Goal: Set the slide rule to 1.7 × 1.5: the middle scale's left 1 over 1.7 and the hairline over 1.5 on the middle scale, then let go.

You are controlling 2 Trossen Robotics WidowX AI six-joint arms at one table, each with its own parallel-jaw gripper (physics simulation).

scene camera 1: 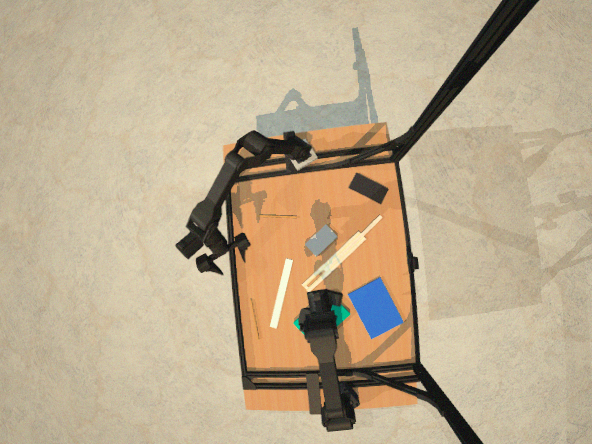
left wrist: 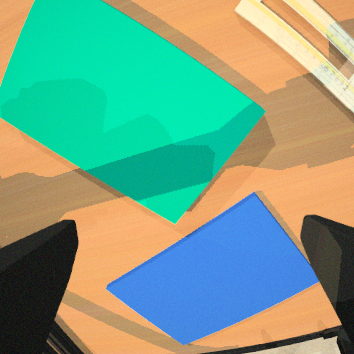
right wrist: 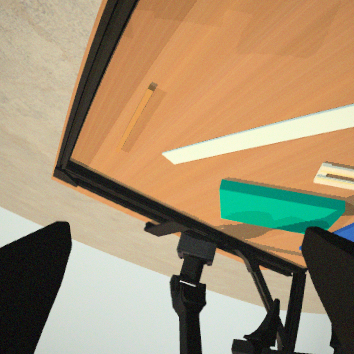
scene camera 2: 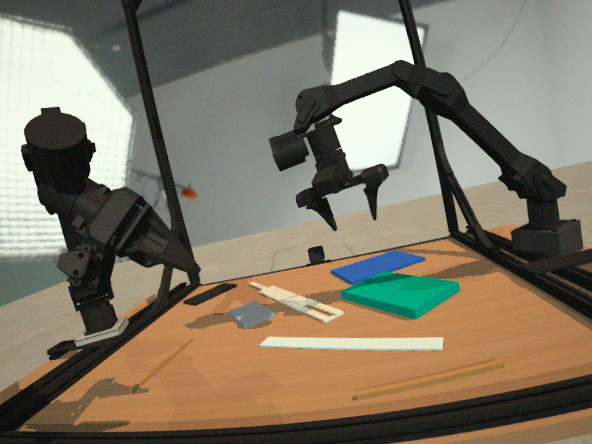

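Observation:
The cream slide rule lies flat, slanting across the table. Its middle scale sticks out at the upper right end in scene camera 1, leaving an open slot at the other end. The clear cursor sits on the body near the slot. The numbers and hairline are too small to read. My left gripper is open and empty, high above the table near the rule's slotted end. My right gripper is open and empty, over the table's left edge in scene camera 1.
A green block lies beneath the left gripper, beside a blue slab. A grey block and a white strip lie near the rule. A dark block and thin sticks lie farther off.

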